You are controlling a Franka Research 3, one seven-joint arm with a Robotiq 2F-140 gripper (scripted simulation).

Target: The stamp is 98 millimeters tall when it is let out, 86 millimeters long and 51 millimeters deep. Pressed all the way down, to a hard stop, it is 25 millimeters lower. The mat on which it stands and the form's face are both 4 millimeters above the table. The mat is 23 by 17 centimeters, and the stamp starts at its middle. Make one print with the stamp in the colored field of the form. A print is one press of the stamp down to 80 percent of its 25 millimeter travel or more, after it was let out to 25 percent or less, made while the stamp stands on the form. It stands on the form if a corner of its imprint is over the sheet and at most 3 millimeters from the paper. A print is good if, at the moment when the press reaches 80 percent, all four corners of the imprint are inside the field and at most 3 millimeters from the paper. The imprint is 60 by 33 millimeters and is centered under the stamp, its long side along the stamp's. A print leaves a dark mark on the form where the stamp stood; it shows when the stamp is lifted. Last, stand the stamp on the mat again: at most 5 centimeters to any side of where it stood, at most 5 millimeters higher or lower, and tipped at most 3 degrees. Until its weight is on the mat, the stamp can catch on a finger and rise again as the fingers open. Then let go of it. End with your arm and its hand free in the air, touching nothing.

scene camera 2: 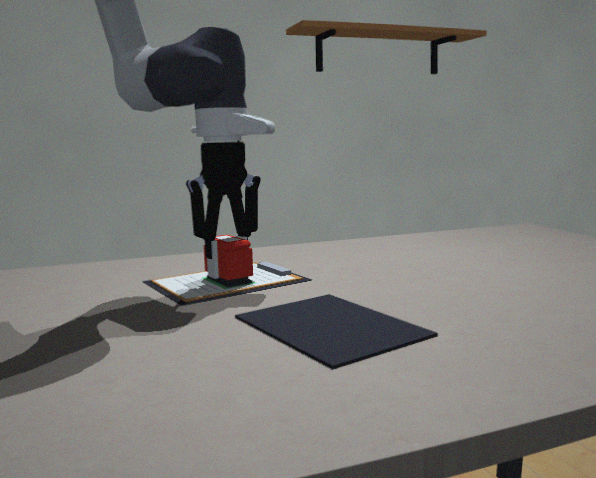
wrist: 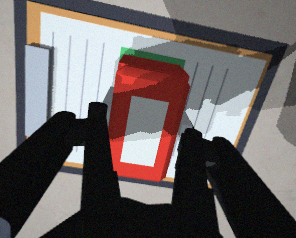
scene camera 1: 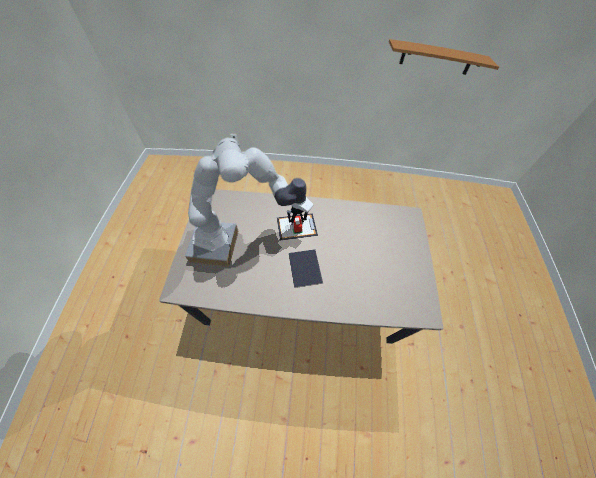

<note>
The pictures show: the gripper, a red stamp, a dark mat and a form.
The gripper shows as well in the wrist view.
</note>
